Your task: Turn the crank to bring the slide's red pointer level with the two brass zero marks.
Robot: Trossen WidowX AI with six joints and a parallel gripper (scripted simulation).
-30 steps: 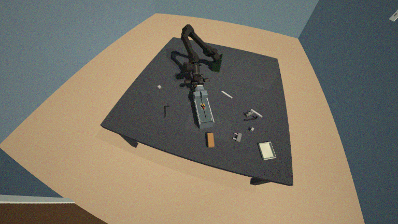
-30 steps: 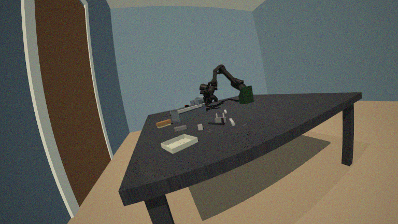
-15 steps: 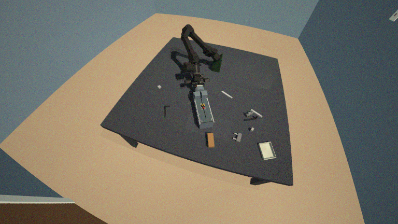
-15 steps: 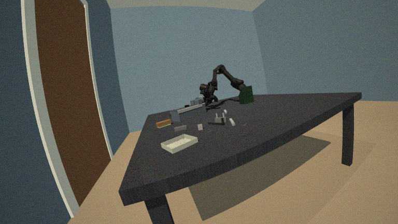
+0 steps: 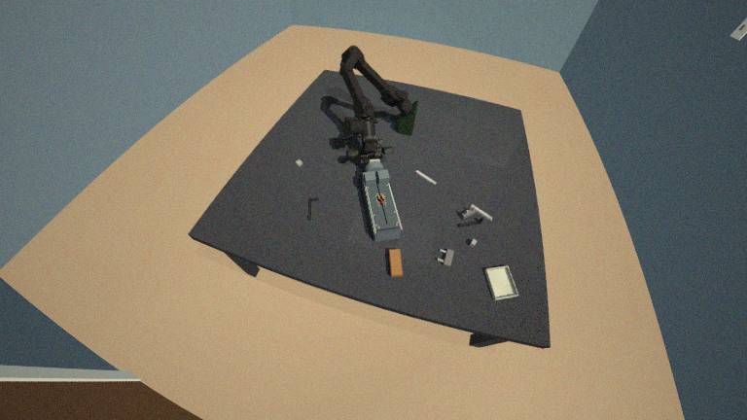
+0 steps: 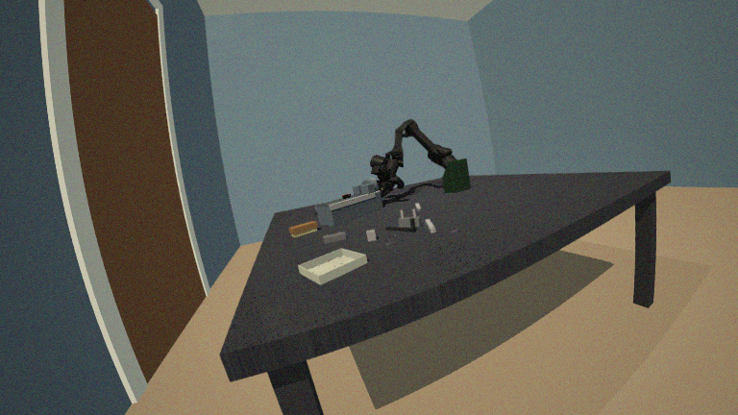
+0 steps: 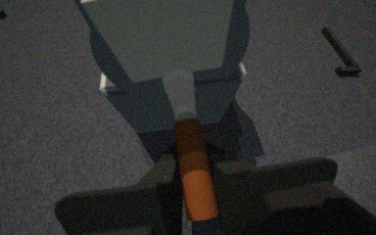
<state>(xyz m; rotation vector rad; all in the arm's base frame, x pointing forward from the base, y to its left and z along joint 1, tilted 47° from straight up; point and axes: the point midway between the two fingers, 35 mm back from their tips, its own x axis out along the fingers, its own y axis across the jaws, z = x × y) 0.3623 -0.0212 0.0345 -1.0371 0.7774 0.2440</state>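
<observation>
The orange crank handle is 2 cm behind my gripper tip, 1 cm to the right of it and 3 cm above it. The rest, counted from my gripper tip: crank (4 cm above); then red pointer (15 cm ahead, 11 cm to the left, 5 cm above); then orange block (31 cm ahead, 22 cm to the left, 2 cm below).
</observation>
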